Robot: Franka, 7 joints.
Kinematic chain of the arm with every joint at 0, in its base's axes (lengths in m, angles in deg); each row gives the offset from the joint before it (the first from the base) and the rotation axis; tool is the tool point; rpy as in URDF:
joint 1: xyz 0 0 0.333 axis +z
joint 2: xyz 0 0 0 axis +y
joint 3: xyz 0 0 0.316 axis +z
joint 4: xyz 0.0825 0 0 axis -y
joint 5: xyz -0.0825 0 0.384 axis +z
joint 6: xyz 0 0 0 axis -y
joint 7: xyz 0.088 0 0 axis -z
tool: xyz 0 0 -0.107 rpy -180 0 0
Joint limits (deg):
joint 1: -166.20..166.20
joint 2: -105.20..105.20
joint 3: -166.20..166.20
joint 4: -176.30..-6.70
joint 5: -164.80..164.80
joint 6: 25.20..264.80
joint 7: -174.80..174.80
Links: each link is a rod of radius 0.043 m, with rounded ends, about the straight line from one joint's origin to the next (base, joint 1, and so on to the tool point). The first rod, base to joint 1, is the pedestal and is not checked.
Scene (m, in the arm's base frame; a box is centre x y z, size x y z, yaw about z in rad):
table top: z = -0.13
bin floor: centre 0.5 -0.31 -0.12 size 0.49 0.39 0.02 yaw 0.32
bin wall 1: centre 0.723 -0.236 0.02 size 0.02 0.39 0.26 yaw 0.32
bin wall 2: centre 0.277 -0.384 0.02 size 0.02 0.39 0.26 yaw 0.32
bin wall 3: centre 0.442 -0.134 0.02 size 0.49 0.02 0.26 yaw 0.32
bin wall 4: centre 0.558 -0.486 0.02 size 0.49 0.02 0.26 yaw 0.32
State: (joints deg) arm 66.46 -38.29 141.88 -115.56 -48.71 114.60 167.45
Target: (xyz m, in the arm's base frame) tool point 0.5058 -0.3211 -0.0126
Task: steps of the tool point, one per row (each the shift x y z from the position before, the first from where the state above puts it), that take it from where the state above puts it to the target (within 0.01 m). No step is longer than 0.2 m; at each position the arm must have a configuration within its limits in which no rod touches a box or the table.
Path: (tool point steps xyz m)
1: 0.0886 -0.1500 0.0068
2: 0.1311 -0.1170 0.0100
3: 0.1621 -0.0723 0.0133
4: 0.1777 -0.0196 0.0165
5: 0.1766 0.0361 0.0193
6: 0.1580 0.0888 0.0221
7: 0.1239 0.1338 0.0244
8: 0.0182 -0.0074 -0.0959
9: 0.0006 -0.0004 -0.1043
10: -0.0188 0.0078 -0.1083

